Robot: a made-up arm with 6 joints.
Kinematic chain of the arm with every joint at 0, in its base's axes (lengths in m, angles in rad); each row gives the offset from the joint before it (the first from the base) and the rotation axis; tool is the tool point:
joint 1: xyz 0 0 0.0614 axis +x
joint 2: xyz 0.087 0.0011 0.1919 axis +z
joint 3: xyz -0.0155 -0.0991 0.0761 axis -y
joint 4: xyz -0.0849 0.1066 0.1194 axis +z
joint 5: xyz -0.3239 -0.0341 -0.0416 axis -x
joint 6: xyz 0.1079 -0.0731 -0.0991 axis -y
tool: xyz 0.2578 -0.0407 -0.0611
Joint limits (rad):
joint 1: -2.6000..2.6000
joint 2: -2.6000..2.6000
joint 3: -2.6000..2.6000
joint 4: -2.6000..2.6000
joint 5: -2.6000..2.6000
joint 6: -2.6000..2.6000
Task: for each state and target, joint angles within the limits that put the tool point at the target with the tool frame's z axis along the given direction. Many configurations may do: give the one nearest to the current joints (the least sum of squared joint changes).
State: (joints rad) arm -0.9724 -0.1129 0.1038 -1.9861 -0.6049 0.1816
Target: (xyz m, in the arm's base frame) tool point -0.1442 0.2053 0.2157 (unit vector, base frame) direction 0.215 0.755 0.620
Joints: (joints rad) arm -0.7452 -0.0785 -0.4439 -2.1505 -0.2799 -0.0005
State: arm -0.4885 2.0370 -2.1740 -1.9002 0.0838 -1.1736
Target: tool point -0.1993 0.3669 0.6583 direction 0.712 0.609 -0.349
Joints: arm -0.8699 2.3539 -2.0624 -1.6648 0.6224 -1.7493
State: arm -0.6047 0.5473 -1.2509 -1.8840 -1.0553 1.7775
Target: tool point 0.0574 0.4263 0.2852 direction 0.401 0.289 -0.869
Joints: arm -0.4635 -0.0278 -1.0392 -2.4264 -1.1254 1.5674
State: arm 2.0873 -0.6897 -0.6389 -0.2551 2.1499 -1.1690
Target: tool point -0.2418 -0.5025 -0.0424 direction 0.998 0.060 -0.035
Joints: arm 1.7002 -1.3120 0.2013 0.5460 1.7381 -0.8241
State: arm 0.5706 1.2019 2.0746 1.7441 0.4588 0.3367
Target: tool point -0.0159 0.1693 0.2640 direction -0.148 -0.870 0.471
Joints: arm -0.3517 1.5620 1.6614 2.2131 -0.2714 0.0265
